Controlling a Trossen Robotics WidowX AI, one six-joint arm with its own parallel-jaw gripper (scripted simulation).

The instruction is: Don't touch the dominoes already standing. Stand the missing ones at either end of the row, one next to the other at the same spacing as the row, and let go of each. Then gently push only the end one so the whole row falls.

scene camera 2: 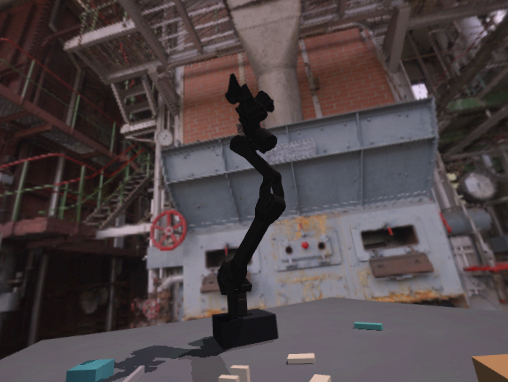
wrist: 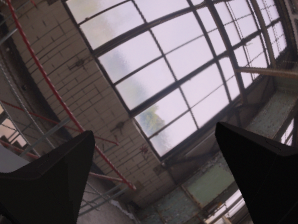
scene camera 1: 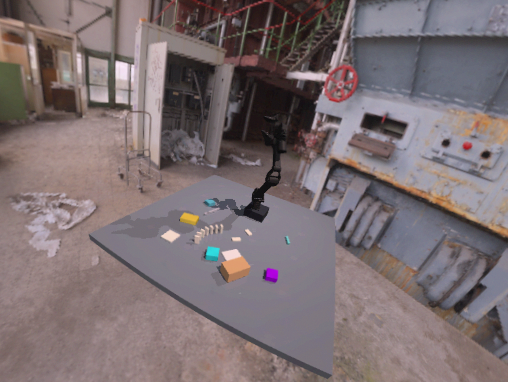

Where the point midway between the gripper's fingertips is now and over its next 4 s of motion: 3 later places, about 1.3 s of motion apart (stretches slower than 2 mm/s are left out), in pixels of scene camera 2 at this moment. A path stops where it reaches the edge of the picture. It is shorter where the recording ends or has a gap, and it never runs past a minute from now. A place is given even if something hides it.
The gripper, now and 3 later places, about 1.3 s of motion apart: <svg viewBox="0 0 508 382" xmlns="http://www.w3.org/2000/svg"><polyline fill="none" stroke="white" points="237,78 165,82 112,95 314,380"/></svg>
